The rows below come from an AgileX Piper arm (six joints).
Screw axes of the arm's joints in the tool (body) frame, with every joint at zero. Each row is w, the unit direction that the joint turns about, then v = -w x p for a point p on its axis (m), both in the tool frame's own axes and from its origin. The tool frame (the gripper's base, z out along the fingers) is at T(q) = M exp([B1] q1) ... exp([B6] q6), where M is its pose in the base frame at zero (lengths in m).
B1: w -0.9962 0 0.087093 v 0 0.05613 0
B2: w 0 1 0 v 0.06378 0 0.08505
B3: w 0 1 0 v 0.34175 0 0.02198
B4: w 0 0 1 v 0 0 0
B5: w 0 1 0 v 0.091 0 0
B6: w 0 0 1 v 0 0 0
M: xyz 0.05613 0 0.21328 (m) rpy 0 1.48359 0 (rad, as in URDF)
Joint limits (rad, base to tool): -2.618..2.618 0..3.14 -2.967..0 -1.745..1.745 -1.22..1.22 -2.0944..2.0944
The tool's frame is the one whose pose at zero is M.
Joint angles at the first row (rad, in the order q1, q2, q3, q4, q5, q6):
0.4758 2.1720 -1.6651 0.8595 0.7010 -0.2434
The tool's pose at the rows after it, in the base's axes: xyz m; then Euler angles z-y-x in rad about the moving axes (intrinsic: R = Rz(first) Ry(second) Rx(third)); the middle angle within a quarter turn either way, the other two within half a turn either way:
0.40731 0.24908 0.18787 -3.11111 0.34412 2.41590
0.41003 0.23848 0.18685 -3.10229 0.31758 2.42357
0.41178 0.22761 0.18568 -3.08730 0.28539 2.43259
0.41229 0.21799 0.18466 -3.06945 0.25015 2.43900
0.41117 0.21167 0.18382 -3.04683 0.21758 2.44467
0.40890 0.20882 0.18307 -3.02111 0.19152 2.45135
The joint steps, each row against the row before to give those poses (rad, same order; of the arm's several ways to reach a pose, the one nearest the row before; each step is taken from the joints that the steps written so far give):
-0.0227 0.0000 0.0000 -0.0068 0.0283 -0.0004
-0.0263 0.0000 0.0000 -0.0095 0.0415 -0.0004
-0.0265 0.0000 -0.0001 -0.0126 0.0496 -0.0001
-0.0234 0.0000 0.0001 -0.0111 0.0521 -0.0001
-0.0149 0.0000 0.0000 -0.0113 0.0477 0.0001
-0.0060 0.0000 0.0000 -0.0122 0.0387 0.0000

